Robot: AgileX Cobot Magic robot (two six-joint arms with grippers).
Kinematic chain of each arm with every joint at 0, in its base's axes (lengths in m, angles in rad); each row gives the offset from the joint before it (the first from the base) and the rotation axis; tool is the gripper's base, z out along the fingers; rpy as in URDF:
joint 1: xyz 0 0 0.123 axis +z
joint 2: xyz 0 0 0 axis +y
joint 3: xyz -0.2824 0 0.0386 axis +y
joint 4: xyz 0.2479 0 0.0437 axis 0.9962 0 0.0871
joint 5: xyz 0 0 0 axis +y
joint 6: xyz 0.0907 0 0.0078 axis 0.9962 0 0.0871
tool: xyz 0 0 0 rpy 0 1.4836 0
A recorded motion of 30 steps. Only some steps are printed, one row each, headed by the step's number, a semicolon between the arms.
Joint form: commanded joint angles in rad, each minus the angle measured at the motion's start. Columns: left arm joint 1, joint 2, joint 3, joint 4, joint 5, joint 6; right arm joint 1, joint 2, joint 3, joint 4, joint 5, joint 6.
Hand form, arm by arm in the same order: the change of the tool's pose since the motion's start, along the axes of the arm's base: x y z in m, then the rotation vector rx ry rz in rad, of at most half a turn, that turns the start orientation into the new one. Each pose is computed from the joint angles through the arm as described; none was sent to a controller.
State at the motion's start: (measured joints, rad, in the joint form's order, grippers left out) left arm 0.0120 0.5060 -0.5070 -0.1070 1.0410 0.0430; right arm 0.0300 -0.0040 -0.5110 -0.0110 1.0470 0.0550
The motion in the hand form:
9: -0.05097 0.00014 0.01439 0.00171 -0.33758 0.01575; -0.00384 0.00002 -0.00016 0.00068 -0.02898 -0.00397
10: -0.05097 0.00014 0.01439 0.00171 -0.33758 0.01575; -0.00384 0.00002 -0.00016 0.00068 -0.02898 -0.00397
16: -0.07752 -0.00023 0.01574 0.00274 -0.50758 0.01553; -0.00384 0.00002 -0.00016 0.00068 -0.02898 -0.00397
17: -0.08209 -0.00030 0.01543 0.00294 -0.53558 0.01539; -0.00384 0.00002 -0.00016 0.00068 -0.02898 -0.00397
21: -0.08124 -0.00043 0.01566 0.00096 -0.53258 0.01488; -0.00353 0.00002 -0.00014 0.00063 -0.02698 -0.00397
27: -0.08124 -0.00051 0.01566 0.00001 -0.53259 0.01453; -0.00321 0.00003 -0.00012 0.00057 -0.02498 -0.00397
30: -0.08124 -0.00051 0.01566 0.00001 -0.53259 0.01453; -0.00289 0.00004 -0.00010 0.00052 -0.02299 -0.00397
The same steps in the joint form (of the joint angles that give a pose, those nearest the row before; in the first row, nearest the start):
9: 0.0021 -0.3430 0.0060 0.0089 -0.0020 -0.0159; -0.0050 -0.0260 0.0010 0.0010 -0.0040 -0.0010
10: 0.0021 -0.3430 0.0060 0.0089 -0.0020 -0.0159; -0.0050 -0.0260 0.0010 0.0010 -0.0040 -0.0010
16: 0.0020 -0.5130 0.0060 0.0090 -0.0020 -0.0160; -0.0050 -0.0260 0.0010 0.0010 -0.0040 -0.0010
17: 0.0020 -0.5420 0.0060 0.0090 -0.0010 -0.0160; -0.0050 -0.0260 0.0010 0.0010 -0.0040 -0.0010
21: 0.0020 -0.5370 0.0060 0.0070 -0.0030 -0.0160; -0.0050 -0.0240 0.0010 0.0010 -0.0040 -0.0010
27: 0.0020 -0.5370 0.0060 0.0060 -0.0030 -0.0160; -0.0050 -0.0220 0.0010 0.0010 -0.0040 -0.0010
30: 0.0020 -0.5370 0.0060 0.0060 -0.0030 -0.0160; -0.0050 -0.0200 0.0010 0.0010 -0.0040 -0.0010

